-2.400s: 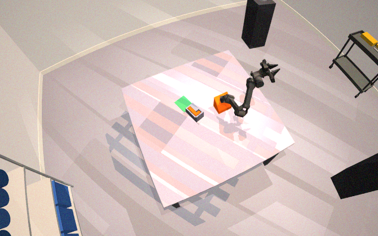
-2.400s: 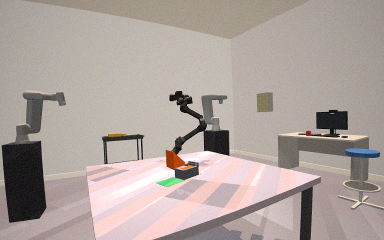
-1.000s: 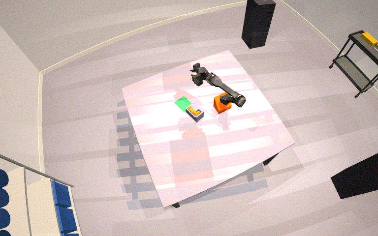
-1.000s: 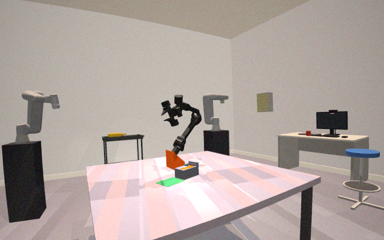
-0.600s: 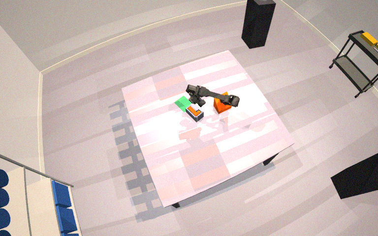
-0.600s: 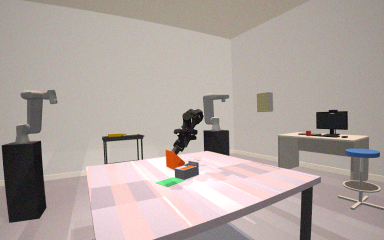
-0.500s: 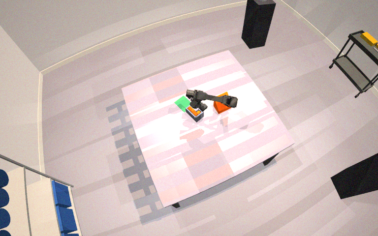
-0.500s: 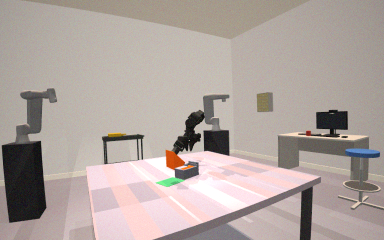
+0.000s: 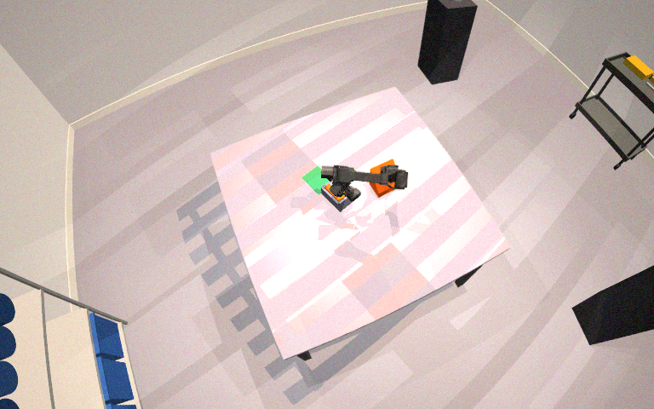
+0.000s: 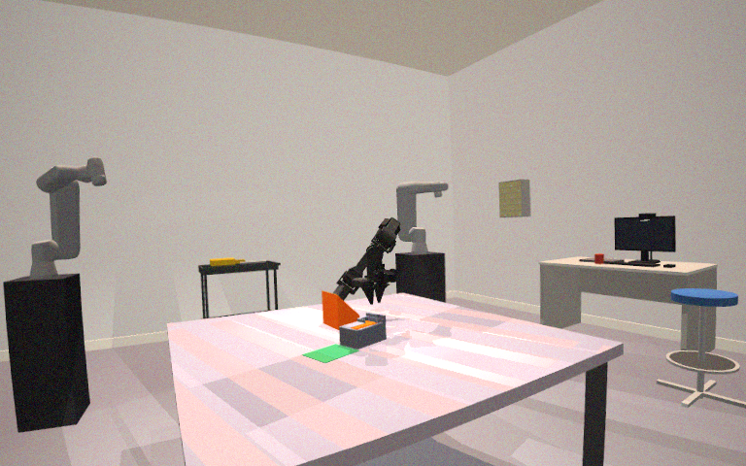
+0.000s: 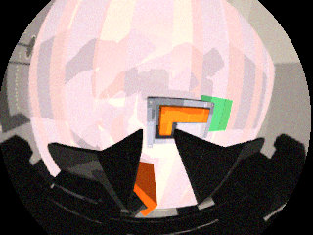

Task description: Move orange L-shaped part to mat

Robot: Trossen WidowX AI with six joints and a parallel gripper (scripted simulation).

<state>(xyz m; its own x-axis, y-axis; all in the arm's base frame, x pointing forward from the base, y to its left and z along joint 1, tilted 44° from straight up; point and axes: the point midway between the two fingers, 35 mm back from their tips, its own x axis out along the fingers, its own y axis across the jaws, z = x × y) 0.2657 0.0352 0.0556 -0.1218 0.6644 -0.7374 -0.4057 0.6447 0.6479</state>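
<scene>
My gripper tip is now 1 cm short of the orange L-shaped part, 5 cm to the left of it and 8 cm above it. From my gripper tip the other things lie so: green mat: 8 cm ahead, 20 cm to the right, 14 cm below.
</scene>
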